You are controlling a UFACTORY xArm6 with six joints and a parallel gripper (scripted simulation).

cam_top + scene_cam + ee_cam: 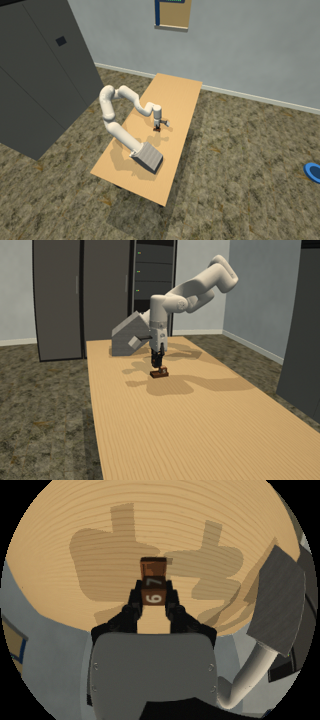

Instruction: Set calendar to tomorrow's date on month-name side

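Right now my hand is 60 mm above the brown calendar tray and 20 mm to the right of it.
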